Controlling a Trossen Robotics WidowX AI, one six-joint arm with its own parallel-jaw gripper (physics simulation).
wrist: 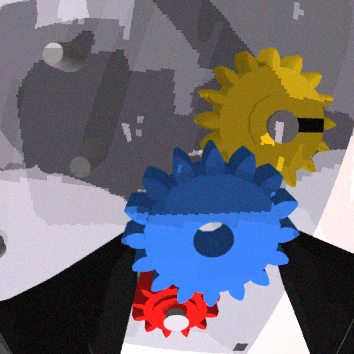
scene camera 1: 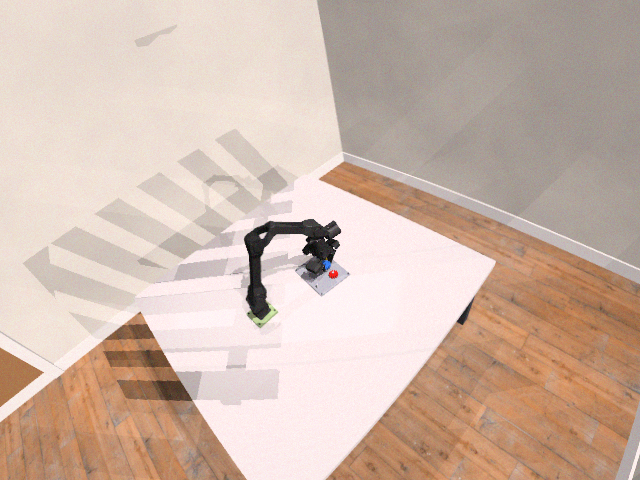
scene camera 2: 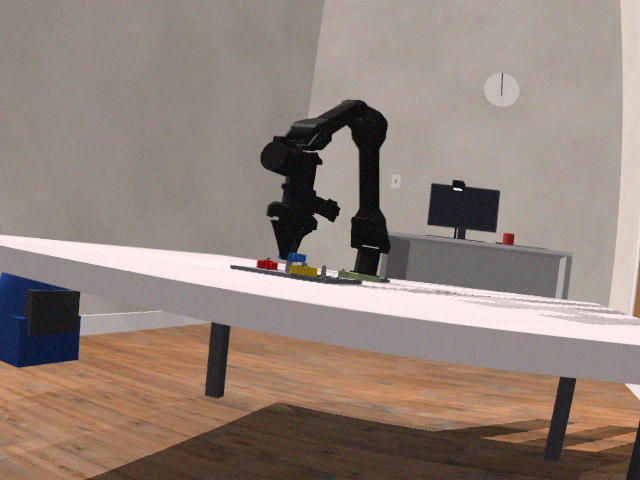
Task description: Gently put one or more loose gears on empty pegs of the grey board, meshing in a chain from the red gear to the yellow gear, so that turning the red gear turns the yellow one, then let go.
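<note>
My gripper is shut on the blue gear, one finger on each side, and holds it over the grey board. In the wrist view the blue gear overlaps parts of both fixed gears; a light sliver shows through its hole. The red gear sits on a peg of the board. The yellow gear sits on another peg, with a black mark beside its hub. In scene camera 2 the blue gear is higher than both. The peg under it is mostly hidden.
Two bare pegs stand on the board in the wrist view, an upper one and a lower one. The arm's green base plate is on the white table near the board. Striped shadows cross the table.
</note>
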